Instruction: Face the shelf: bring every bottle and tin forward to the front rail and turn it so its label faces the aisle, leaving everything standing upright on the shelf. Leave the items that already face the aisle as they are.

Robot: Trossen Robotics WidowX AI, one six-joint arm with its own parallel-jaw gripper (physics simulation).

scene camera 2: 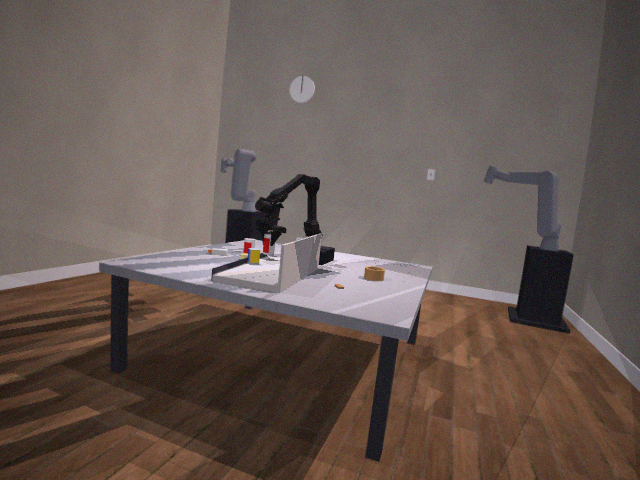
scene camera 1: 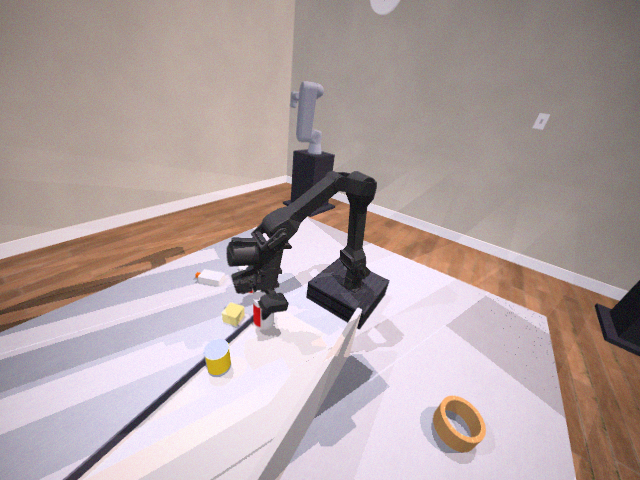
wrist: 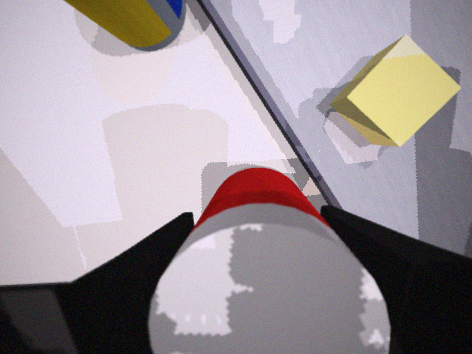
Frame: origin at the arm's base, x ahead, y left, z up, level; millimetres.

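Where they show: gripper, fingertip midpoint: (scene camera 2: 267, 245) (scene camera 1: 260, 312) (wrist: 256, 217); arm's base, link origin: (scene camera 1: 352, 284).
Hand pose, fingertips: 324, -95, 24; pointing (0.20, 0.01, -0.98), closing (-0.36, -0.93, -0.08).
Each offset is from my fingertips to the centre of the thing, as dx, dy, dz. Level surfaces: height alone.
My gripper (scene camera 1: 269, 305) (scene camera 2: 271, 232) (wrist: 256, 217) is shut on a red tin {-10, +3, +6} (scene camera 1: 258, 314) (scene camera 2: 267, 243) (wrist: 256, 187) with a grey top. It holds the tin upright, low over the white shelf floor {dz -72} (scene camera 1: 237, 410), close beside the dark front rail (scene camera 1: 166, 395) (wrist: 270, 102). A yellow tin {+143, +20, -37} (scene camera 1: 217, 357) (scene camera 2: 254, 256) (wrist: 122, 17) stands upright by the rail further along; a blue label patch shows on it in the wrist view. A second red tin {-101, -180, -48} (scene camera 2: 249, 245) stands beyond the rail; in scene camera 1 my arm hides it.
The shelf's white back panel (scene camera 1: 328, 371) (scene camera 2: 296, 262) stands upright behind the shelf floor. A pale yellow cube {+22, -108, -78} (scene camera 1: 233, 314) (wrist: 382, 98) and a small white item {-14, -324, -84} (scene camera 1: 210, 277) lie outside the rail. A tan ring {-156, +518, -72} (scene camera 1: 458, 423) (scene camera 2: 374, 273) lies behind the panel. My arm's base (scene camera 1: 347, 292) stands near.
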